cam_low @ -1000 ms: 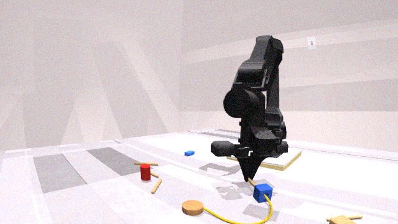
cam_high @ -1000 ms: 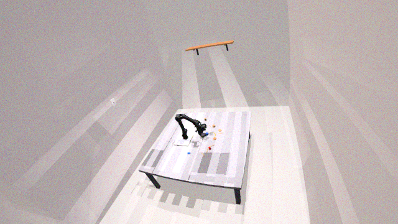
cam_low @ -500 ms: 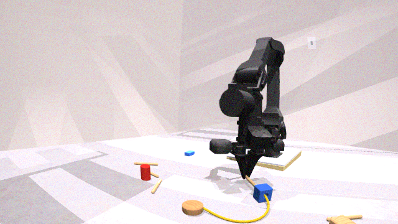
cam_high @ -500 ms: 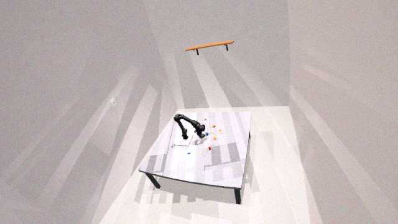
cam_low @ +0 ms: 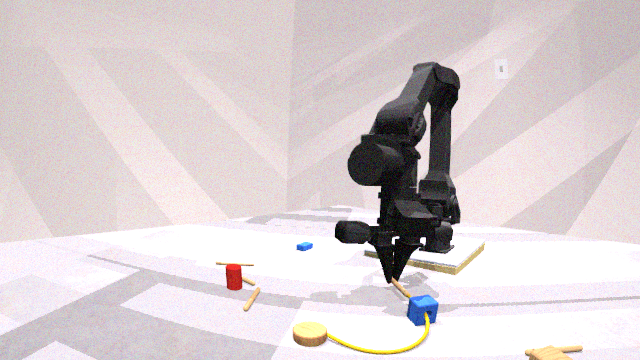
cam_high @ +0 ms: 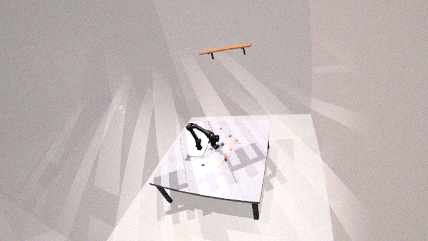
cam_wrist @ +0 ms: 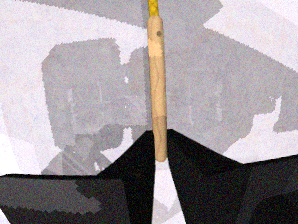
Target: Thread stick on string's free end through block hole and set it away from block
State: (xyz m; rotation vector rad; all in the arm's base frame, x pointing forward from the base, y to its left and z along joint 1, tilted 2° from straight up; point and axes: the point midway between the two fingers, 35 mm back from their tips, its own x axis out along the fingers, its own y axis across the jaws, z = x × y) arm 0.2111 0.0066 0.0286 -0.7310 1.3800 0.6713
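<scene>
Now: gripper tip 4 cm short of the yellow string and 5 cm to the right of it. Round my gripper tip: round wooden button (20 cm ahead, 1 cm to the left); thin wooden stick (2 cm ahead, 3 cm to the left, 1 cm above); red cylinder (18 cm ahead, 18 cm to the right, 1 cm above).
</scene>
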